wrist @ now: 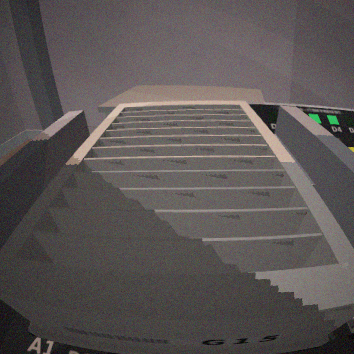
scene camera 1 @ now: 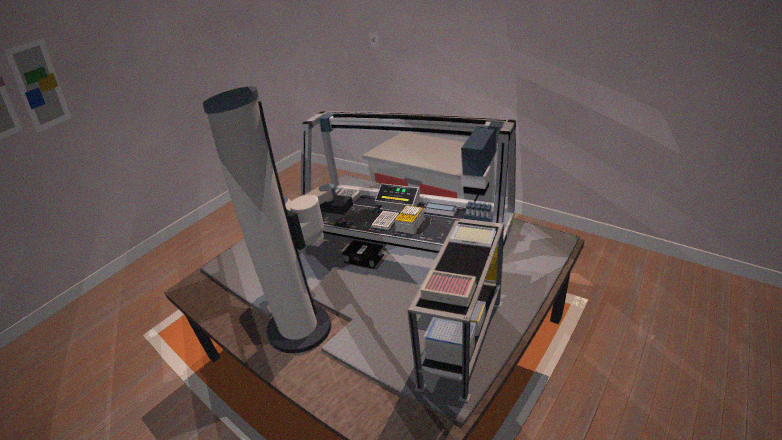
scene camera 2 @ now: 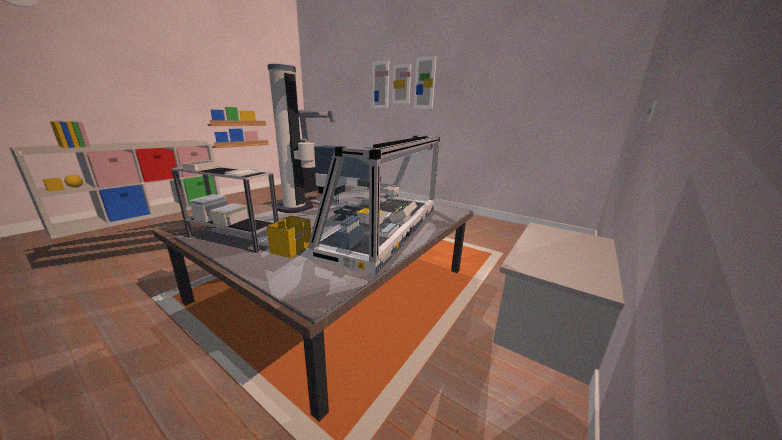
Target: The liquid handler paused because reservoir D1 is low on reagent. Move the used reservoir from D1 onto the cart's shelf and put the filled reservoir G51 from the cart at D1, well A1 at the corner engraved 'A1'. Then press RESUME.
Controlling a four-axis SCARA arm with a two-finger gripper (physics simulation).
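Seen in the pictures: gripper, fingertip midpoint: [wrist: 179, 122] [scene camera 1: 349, 192] [scene camera 2: 392, 188]; arm's base at its link origin: [scene camera 1: 299, 328] [scene camera 2: 294, 207].
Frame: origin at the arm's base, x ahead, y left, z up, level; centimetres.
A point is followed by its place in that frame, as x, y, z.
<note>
My gripper [wrist: 179, 122] {64.8, 27.7, 19.3} is shut on the used reservoir [wrist: 187, 150] {62.0, 26.7, 19.2} [scene camera 1: 348, 192] {64.5, 27.9, 19.2}, a pale, empty-looking trough with cross ribs, marked G15. It is held level above the left end of the deck; an engraved A1 shows below its near left corner in the wrist view. The cart [scene camera 1: 416, 350] {1.2, -54.8, 21.0} [scene camera 2: 250, 213] {48.2, -57.9, 21.0} stands at the right in scene camera 1. A pink-filled ribbed reservoir [scene camera 1: 448, 285] {11.9, -59.1, 38.9} sits at the near end of its top shelf. A cream-topped tray [scene camera 1: 474, 235] {36.7, -53.2, 37.6} sits at the far end. Their labels cannot be read. The status screen [scene camera 1: 398, 194] {82.0, 12.5, 12.9} shows green squares and a yellow bar. RESUME cannot be made out.
A gantry frame [scene camera 1: 401, 116] {85.4, 8.1, 52.1} [scene camera 2: 375, 205] {102.7, -39.2, 31.2} spans the deck, with a dark pipetting head [scene camera 1: 478, 151] {70.0, -37.7, 49.2} at the right. A white plate [scene camera 1: 384, 219] {67.9, 10.9, 7.2} and yellow tip rack [scene camera 1: 409, 220] {66.2, -5.1, 12.3} stand mid-deck. A black device [scene camera 1: 362, 253] {43.2, 3.4, 6.4} lies before the deck. A yellow bin [scene camera 2: 288, 237] {63.6, -50.8, 11.4} stands beside the cart.
</note>
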